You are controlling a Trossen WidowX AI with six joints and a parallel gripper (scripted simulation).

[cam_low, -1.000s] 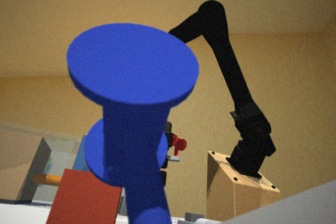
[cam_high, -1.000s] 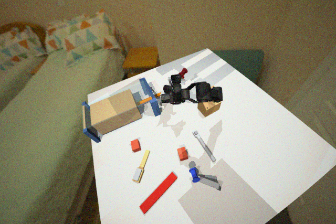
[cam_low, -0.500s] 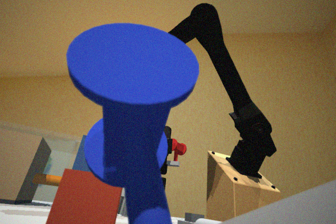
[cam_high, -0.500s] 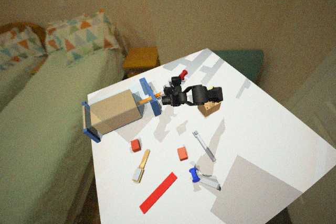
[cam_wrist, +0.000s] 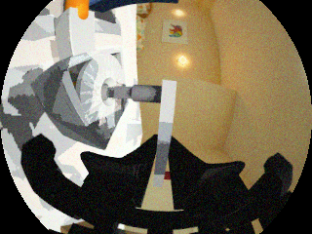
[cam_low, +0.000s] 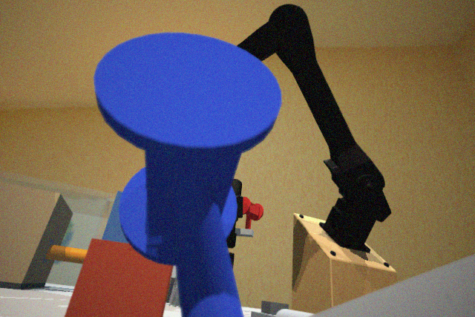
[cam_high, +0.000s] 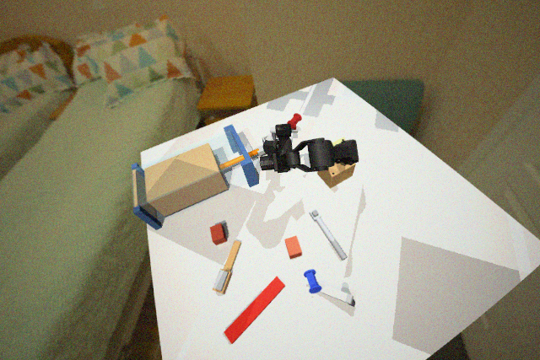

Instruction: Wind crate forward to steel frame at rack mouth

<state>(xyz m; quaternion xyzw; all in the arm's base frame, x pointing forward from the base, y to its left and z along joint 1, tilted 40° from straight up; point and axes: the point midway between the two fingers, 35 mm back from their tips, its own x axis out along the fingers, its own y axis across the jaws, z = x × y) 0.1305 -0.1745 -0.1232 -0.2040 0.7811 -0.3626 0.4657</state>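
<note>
The red grip is 40 mm to the left of my gripper tip, 40 mm behind it and 40 mm above it. Also, from my gripper tip: grey winch 120 mm below, 30 mm to the right, 30 mm ahead; winch drum 120 mm below, 50 mm ahead, 20 mm to the right; grey crank arm 20 mm to the left, 10 mm behind, 10 mm above.
</note>
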